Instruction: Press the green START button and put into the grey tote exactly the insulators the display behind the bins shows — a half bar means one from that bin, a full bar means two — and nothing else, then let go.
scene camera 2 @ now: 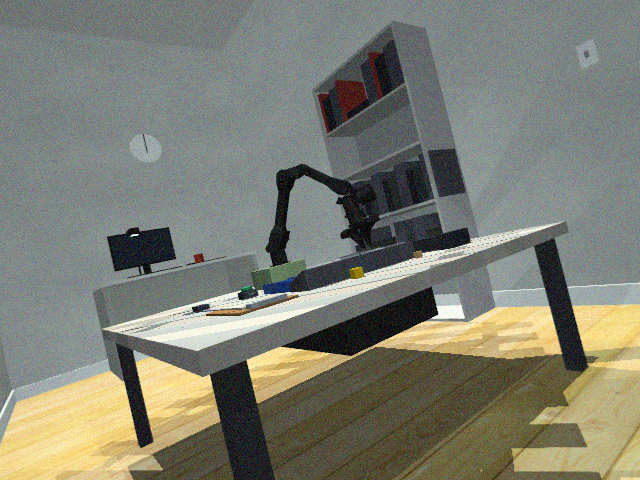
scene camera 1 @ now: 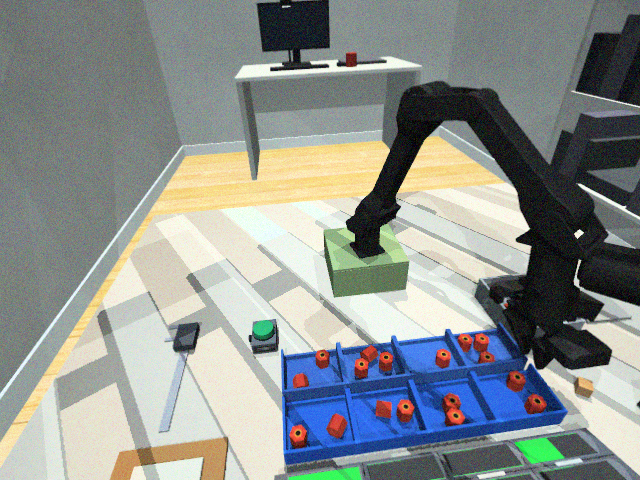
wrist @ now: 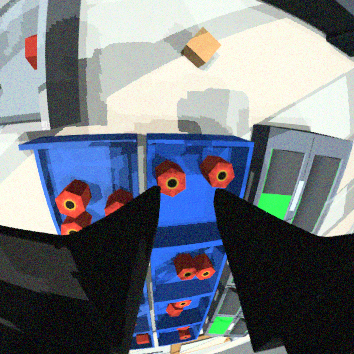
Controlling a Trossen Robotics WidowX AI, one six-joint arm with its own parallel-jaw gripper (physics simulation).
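Places are measured from the arm's base along level axes (x left, y back, z up), in millimetres.
Where they show: gripper, between the fingertips: [scene camera 2: 367,247] [scene camera 1: 531,361] [wrist: 187,194]; arm's base, origin of its link: [scene camera 2: 280,264] [scene camera 1: 367,248].
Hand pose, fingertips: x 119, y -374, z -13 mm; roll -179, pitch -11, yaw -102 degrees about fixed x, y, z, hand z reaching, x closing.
Observation:
Things, the pixels of their centre, and the offset from my fingertips. "pt": a spot on its surface instead.
- grey tote, middle of its body: [scene camera 1: 524,307] [scene camera 2: 363,258] dx +129, dy +130, dz -44 mm
- red insulator, middle of its body: [wrist: 48,49] dx +109, dy +75, dz -53 mm
- half bar, middle of its body: [wrist: 273,189] [scene camera 1: 554,453] dx -52, dy -107, dz -46 mm
- green START button, middle of its body: [scene camera 1: 264,333] [scene camera 2: 247,292] dx -398, dy +257, dz -50 mm
- small wooden cube, middle of its body: [wrist: 199,48] [scene camera 1: 583,387] dx +92, dy -40, dz -61 mm
- yellow cube, middle of its body: [scene camera 2: 356,273] dx -328, dy -181, dz -57 mm
- caliper-like tool, a spot on its surface: [scene camera 1: 186,336] pt dx -550, dy +307, dz -52 mm
- orange-brown frame, a spot on its surface: [scene camera 1: 214,459] pt dx -512, dy +55, dz -65 mm
My gripper [scene camera 1: 538,359] [wrist: 187,194] is partly open with nothing between its fingers, above the near right-end compartment of the blue bins [scene camera 1: 372,445] [wrist: 187,232]. Two red-orange insulators [wrist: 171,179] [wrist: 218,171] stand in that compartment, apart, just beyond the fingertips in the wrist view. Other compartments hold more insulators. The grey tote [scene camera 1: 481,297] [wrist: 62,75] is partly hidden by the arm; a red insulator [wrist: 32,51] shows in it. The display [scene camera 1: 403,467] [wrist: 260,165] shows green bars, one a half bar [wrist: 274,204]; it is partly cut off. The green START button [scene camera 1: 263,329] [scene camera 2: 247,289] stands left of the bins.
A small wooden cube [scene camera 1: 583,386] [wrist: 201,46] [scene camera 2: 417,254] lies beyond the bins' right end. A yellow cube [scene camera 2: 356,272] sits behind the display. The arm stands on a green block [scene camera 1: 369,279]. A caliper-like tool [scene camera 1: 186,336] and an orange-brown frame [scene camera 1: 214,459] lie at left.

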